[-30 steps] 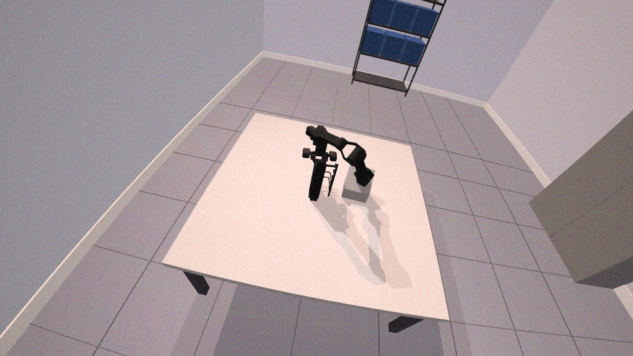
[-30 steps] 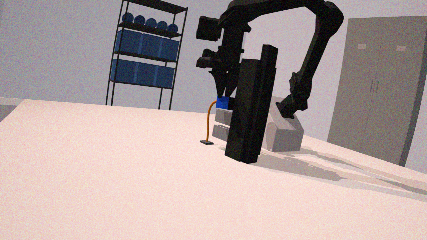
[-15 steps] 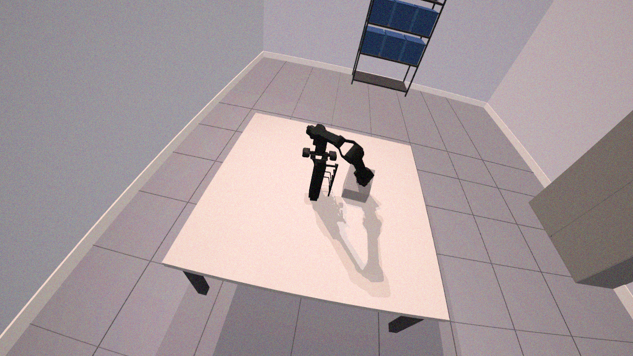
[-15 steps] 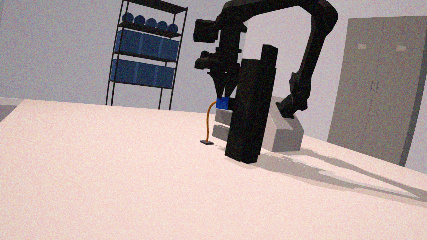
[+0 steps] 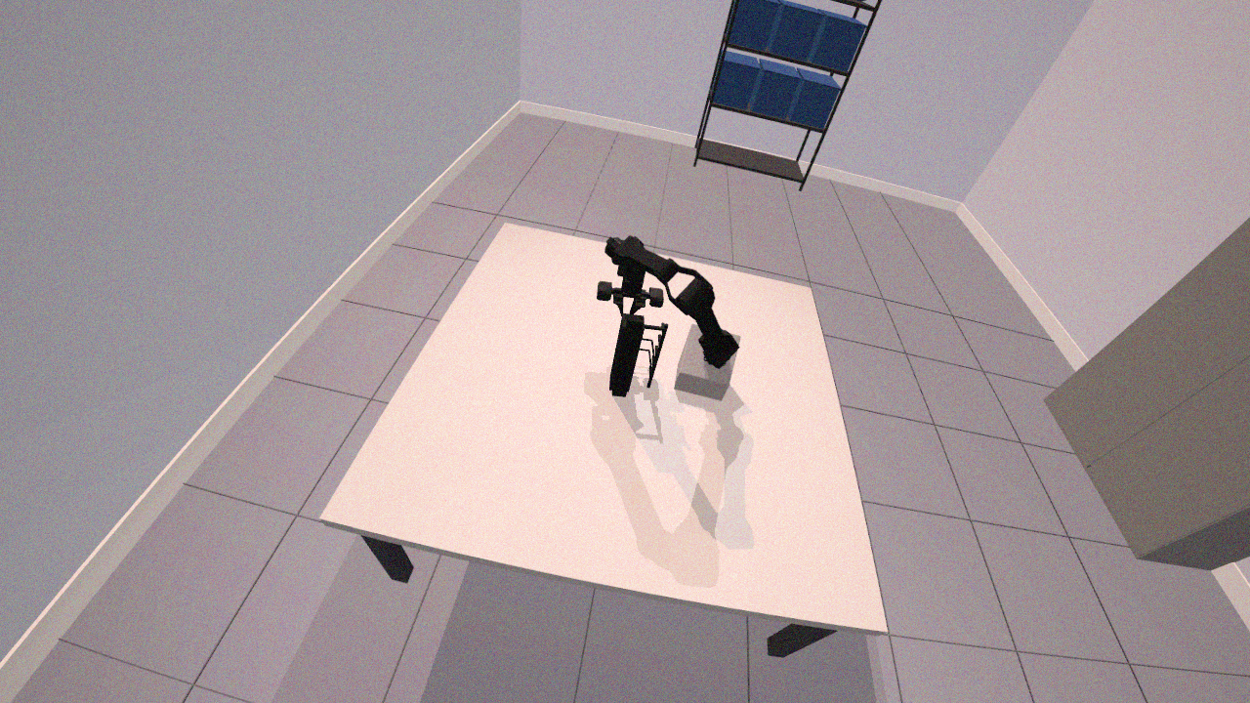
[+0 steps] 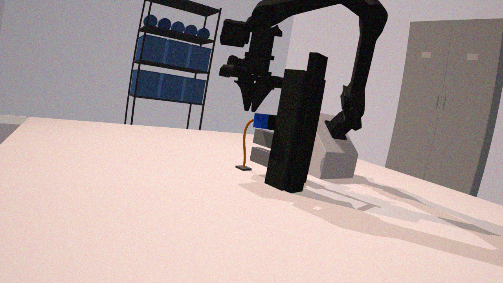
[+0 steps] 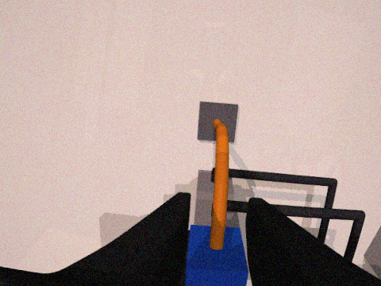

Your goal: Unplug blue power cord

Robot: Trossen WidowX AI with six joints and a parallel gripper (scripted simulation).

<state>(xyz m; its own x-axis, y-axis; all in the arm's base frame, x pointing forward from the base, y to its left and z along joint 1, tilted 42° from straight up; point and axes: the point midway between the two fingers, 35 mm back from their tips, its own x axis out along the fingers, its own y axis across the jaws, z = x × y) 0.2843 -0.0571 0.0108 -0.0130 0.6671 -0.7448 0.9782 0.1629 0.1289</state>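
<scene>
Now: the blue plug 70 mm to the left of my gripper tip, 20 mm behind it and 10 mm below it. From my gripper tip the other things lie so: black power strip: 150 mm to the left, 30 mm behind, 20 mm below; then dark pad: 140 mm below, 10 mm to the left, 10 mm behind.
</scene>
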